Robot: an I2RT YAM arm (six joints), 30 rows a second.
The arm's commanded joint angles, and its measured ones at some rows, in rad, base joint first. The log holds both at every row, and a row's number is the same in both.
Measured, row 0:
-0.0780, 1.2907, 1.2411, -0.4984, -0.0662, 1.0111
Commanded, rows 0 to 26:
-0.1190, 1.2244, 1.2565, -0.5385, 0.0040, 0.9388
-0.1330, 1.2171, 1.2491, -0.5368, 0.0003, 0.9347
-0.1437, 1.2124, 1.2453, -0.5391, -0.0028, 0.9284
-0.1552, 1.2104, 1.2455, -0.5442, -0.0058, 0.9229
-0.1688, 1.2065, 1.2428, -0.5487, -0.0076, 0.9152
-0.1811, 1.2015, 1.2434, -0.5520, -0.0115, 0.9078
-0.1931, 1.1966, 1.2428, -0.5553, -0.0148, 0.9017
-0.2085, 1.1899, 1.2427, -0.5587, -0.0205, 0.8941
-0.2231, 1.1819, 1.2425, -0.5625, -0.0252, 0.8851
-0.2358, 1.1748, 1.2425, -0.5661, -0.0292, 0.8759
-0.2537, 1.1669, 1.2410, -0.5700, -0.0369, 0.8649
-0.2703, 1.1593, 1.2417, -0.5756, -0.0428, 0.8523
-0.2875, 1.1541, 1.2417, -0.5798, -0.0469, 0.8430
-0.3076, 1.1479, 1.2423, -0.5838, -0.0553, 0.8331
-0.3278, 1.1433, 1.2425, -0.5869, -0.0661, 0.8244
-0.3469, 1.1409, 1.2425, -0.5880, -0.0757, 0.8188
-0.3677, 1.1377, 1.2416, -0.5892, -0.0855, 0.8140
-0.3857, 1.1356, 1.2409, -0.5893, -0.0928, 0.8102
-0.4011, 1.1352, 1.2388, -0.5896, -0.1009, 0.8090
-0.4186, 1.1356, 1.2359, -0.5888, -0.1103, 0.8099
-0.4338, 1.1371, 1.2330, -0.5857, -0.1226, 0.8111
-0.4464, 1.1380, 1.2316, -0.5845, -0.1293, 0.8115
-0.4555, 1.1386, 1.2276, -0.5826, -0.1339, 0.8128
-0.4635, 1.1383, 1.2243, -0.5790, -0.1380, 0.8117
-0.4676, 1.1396, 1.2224, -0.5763, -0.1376, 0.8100
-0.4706, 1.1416, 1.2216, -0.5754, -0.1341, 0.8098
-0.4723, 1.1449, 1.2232, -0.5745, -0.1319, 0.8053
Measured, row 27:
-0.4255, 1.1511, 1.2312, -0.5987, -0.2379, 0.8375
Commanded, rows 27 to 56:
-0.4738, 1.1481, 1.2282, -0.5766, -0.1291, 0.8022
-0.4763, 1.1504, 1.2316, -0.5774, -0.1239, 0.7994
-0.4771, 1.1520, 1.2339, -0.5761, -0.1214, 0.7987
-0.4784, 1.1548, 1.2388, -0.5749, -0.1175, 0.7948
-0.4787, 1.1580, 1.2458, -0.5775, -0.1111, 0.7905
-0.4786, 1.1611, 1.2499, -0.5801, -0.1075, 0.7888
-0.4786, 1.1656, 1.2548, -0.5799, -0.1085, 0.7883
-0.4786, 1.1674, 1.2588, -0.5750, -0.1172, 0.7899
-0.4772, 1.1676, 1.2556, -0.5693, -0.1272, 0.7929
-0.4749, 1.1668, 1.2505, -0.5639, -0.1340, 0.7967
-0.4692, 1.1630, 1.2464, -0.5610, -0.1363, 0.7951
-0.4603, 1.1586, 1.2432, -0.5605, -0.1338, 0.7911
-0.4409, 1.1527, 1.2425, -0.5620, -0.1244, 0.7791
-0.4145, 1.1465, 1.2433, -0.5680, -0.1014, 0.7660
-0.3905, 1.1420, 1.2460, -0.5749, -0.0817, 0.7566
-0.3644, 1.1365, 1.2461, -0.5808, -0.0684, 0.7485
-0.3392, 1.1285, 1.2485, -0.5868, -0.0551, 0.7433
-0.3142, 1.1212, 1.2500, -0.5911, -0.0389, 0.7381
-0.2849, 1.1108, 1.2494, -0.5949, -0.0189, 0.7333
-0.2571, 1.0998, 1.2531, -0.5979, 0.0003, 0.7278
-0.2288, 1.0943, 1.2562, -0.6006, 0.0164, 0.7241
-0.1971, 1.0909, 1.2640, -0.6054, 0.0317, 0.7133
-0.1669, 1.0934, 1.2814, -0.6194, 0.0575, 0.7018
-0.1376, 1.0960, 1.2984, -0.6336, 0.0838, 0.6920
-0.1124, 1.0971, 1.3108, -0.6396, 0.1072, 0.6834
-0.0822, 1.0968, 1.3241, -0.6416, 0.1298, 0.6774
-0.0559, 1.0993, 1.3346, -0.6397, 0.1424, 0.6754
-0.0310, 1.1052, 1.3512, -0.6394, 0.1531, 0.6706
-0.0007, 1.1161, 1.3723, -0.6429, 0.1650, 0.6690
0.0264, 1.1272, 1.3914, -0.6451, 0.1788, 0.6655
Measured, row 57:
-0.0090, 1.1263, 1.3239, -0.6430, 0.0319, 0.7082
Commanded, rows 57 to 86:
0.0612, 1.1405, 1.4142, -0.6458, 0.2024, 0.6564
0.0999, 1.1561, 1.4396, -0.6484, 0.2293, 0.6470
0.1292, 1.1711, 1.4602, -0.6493, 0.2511, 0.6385
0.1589, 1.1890, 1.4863, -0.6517, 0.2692, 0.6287
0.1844, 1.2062, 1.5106, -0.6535, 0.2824, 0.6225
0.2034, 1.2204, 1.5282, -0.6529, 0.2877, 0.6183
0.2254, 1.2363, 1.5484, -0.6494, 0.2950, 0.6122
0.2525, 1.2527, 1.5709, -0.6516, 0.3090, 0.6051
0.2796, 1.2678, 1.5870, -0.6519, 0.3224, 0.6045
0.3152, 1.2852, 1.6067, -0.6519, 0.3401, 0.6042
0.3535, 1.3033, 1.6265, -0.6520, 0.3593, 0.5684
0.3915, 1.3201, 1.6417, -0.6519, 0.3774, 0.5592
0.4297, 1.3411, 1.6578, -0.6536, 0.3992, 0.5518
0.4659, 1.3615, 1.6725, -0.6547, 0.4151, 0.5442
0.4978, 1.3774, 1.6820, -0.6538, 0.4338, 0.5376
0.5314, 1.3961, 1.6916, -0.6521, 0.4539, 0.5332
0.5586, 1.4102, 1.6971, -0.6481, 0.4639, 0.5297
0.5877, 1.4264, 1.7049, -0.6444, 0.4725, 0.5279
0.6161, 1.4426, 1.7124, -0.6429, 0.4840, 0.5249
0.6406, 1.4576, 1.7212, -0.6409, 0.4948, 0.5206
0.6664, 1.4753, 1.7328, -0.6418, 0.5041, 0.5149
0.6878, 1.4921, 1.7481, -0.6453, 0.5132, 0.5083
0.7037, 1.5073, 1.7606, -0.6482, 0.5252, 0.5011
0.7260, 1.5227, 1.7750, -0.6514, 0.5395, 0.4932
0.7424, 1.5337, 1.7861, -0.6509, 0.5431, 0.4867
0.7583, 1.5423, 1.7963, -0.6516, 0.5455, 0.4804
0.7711, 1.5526, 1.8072, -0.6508, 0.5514, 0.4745
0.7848, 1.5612, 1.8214, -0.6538, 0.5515, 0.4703
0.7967, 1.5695, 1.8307, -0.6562, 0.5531, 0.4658
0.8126, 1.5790, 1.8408, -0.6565, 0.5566, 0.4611
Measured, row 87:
0.7921, 1.5787, 1.7840, -0.6502, 0.4915, 0.4973
